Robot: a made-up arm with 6 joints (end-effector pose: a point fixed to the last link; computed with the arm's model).
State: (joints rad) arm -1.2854 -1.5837 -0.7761 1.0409 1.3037 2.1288
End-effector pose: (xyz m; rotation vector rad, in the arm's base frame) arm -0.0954 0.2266 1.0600 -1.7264 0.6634 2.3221
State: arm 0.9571 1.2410 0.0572 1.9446 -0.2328 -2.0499
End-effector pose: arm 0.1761 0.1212 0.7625 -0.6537 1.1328 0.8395
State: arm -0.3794 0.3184 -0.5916 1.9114 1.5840 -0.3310
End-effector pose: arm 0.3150 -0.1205 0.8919 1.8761 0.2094 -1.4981
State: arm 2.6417 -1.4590 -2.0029 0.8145 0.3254 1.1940
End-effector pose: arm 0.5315 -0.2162 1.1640 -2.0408 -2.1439 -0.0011
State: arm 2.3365 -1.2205 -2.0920 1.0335 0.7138 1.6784
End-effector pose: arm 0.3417 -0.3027 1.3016 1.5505 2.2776 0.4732
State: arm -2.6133 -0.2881 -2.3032 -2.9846 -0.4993 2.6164
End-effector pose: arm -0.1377 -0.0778 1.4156 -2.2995 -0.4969 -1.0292
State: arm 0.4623 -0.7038 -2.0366 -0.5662 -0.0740 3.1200
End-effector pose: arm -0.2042 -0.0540 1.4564 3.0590 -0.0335 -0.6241
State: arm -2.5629 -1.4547 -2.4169 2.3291 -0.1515 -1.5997
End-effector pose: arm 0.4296 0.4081 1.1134 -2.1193 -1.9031 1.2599
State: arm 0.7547 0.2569 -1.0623 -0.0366 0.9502 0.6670
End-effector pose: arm 0.3315 0.3219 1.0058 0.0448 -0.0353 -0.0194
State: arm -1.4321 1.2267 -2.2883 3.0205 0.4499 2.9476
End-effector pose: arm 0.0643 -0.7095 0.6994 -1.0411 -1.2868 -0.7938
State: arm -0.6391 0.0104 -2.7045 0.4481 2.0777 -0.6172
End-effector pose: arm 0.1824 -0.1033 1.4707 0.1131 -0.7758 0.2454
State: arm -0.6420 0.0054 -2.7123 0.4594 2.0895 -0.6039
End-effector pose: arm 0.1779 -0.1001 1.4721 0.1194 -0.7785 0.2420
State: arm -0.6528 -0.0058 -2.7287 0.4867 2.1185 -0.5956
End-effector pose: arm 0.1676 -0.0932 1.4744 0.1276 -0.7791 0.2531
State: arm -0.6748 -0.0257 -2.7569 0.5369 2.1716 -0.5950
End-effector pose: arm 0.1492 -0.0805 1.4776 0.1364 -0.7748 0.2868
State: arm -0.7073 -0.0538 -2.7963 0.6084 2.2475 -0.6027
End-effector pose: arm 0.1238 -0.0610 1.4802 0.1402 -0.7619 0.3452
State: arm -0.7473 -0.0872 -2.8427 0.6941 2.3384 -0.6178
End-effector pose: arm 0.0946 -0.0359 1.4807 0.1331 -0.7366 0.4232
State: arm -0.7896 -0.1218 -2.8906 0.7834 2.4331 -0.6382
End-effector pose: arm 0.0660 -0.0079 1.4781 0.1132 -0.6986 0.5101
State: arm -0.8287 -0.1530 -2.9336 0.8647 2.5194 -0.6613
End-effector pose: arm 0.0418 0.0188 1.4728 0.0850 -0.6524 0.5928
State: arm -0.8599 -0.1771 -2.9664 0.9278 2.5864 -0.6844
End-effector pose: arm 0.0243 0.0400 1.4669 0.0566 -0.6082 0.6596
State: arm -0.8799 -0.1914 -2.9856 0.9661 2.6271 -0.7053
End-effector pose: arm 0.0144 0.0528 1.4625 0.0364 -0.5766 0.7048
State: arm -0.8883 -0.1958 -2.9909 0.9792 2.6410 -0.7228
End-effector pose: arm 0.0114 0.0568 1.4609 0.0280 -0.5630 0.7282
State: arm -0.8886 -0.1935 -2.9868 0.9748 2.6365 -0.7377
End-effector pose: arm 0.0129 0.0548 1.4613 0.0282 -0.5632 0.7369
